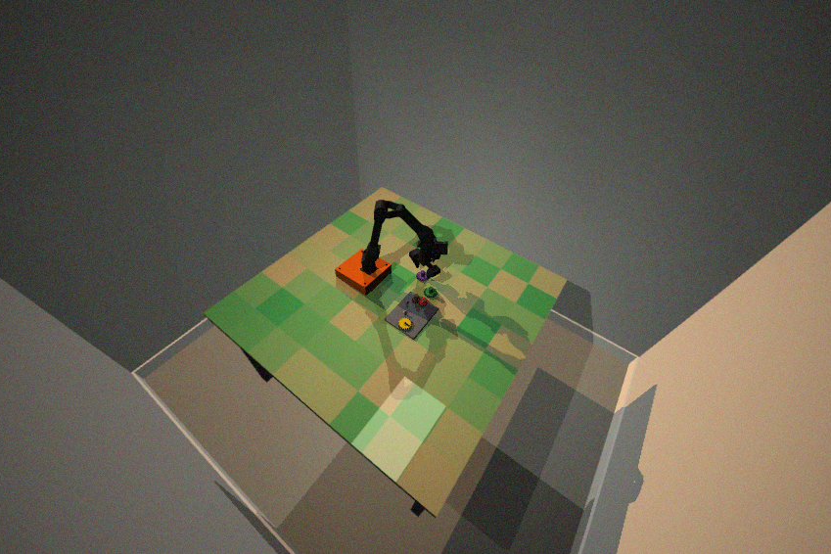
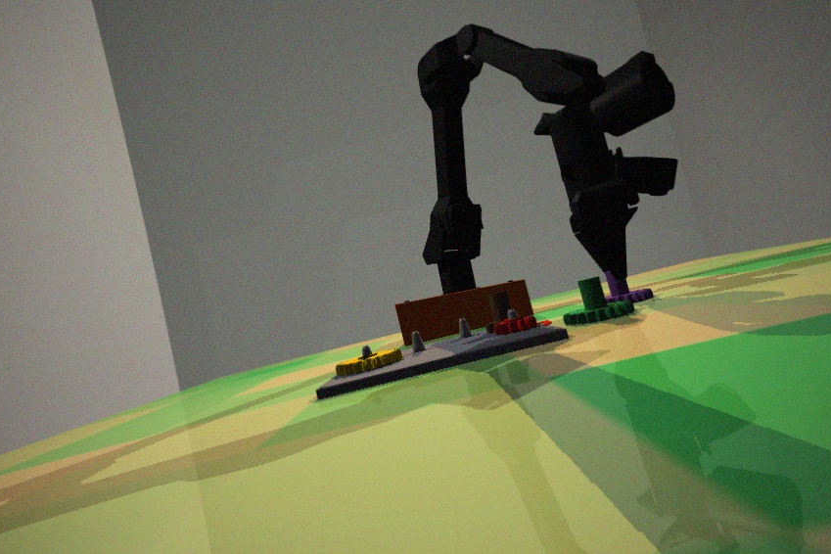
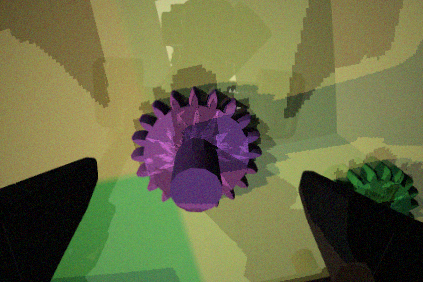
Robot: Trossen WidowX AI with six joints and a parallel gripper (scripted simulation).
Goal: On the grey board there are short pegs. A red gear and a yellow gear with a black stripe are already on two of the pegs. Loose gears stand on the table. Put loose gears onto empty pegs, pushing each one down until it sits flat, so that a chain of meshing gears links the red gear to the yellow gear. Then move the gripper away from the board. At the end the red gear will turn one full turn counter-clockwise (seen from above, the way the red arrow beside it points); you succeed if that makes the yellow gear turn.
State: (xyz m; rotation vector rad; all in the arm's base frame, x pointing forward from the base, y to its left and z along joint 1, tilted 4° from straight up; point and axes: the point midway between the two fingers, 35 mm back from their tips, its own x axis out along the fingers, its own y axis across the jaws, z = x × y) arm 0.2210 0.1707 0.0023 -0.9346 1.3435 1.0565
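The purple gear lies 1 cm below my gripper tip. Also, from my gripper tip: brown gear 15 cm to the right, 6 cm ahead, 1 cm below; red arrow 12 cm to the right, 10 cm ahead, 2 cm below; green gear 9 cm ahead, 6 cm to the right, 1 cm below.
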